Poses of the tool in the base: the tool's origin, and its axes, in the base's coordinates. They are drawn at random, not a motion.
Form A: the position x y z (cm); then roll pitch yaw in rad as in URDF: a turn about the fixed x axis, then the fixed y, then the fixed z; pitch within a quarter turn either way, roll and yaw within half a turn.
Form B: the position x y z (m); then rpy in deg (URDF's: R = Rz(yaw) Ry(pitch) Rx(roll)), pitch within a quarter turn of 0, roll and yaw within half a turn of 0. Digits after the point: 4 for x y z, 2 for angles.
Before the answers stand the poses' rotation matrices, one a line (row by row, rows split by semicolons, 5 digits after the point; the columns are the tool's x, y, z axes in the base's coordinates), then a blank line. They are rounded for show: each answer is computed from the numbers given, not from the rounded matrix.
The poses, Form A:
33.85 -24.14 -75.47 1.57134 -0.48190 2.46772
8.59 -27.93 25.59 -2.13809 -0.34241 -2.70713
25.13 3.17 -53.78 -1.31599 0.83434 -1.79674
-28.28 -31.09 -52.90 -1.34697 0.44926 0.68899
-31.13 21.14 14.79 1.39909 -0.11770 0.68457
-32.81 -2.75 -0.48 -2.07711 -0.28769 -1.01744
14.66 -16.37 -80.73 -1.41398 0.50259 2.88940
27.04 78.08 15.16 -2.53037 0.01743 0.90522
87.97 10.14 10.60 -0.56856 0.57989 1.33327
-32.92 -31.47 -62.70 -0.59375 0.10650 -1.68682
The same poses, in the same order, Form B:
-0.69242 0.36249 0.62382; 0.55295 -0.28878 0.78157; 0.46346 0.88612 -0.00048
-0.85444 -0.48304 0.19133; -0.39649 0.36824 -0.84095; 0.33576 -0.79440 -0.50616
-0.15047 0.40626 0.90128; -0.65460 0.64224 -0.39878; -0.74085 -0.64998 0.16930
0.69529 -0.46798 -0.54549; 0.57267 -0.09789 0.81392; -0.43430 -0.87830 0.19994
0.76933 -0.19768 0.60750; 0.62797 0.05920 -0.77599; 0.11743 0.97848 0.16968
0.50395 -0.28218 0.81634; -0.81580 -0.46598 0.34254; 0.28374 -0.83860 -0.46503
-0.84862 0.42177 -0.31932; 0.21867 -0.26996 -0.93771; -0.48170 -0.86558 0.13686
0.61742 0.63798 -0.46020; 0.78644 -0.51358 0.34314; -0.01743 -0.57378 -0.81882
0.19683 -0.88843 -0.41466; 0.81304 -0.08845 0.57546; -0.54793 -0.45040 0.70492
-0.11511 0.83016 0.54551; -0.98765 -0.03688 -0.15228; -0.10630 -0.55630 0.82415

0.3385 -0.2414 -0.7547 90.03 -27.61 141.39
0.0859 -0.2793 0.2559 -122.50 -19.62 -155.11
0.2513 0.0317 -0.5378 -75.40 47.80 -102.95
-0.2828 -0.3109 -0.5290 -77.18 25.74 39.48
-0.3113 0.2114 0.1479 80.16 -6.74 39.22
-0.3281 -0.0275 -0.0048 -119.01 -16.48 -58.30
0.1466 -0.1637 -0.8073 -81.02 28.80 165.55
0.2704 0.7808 0.1516 -144.98 1.00 51.87
0.8797 0.1014 0.1060 -32.58 33.23 76.39
-0.3292 -0.3147 -0.6270 -34.02 6.10 -96.65

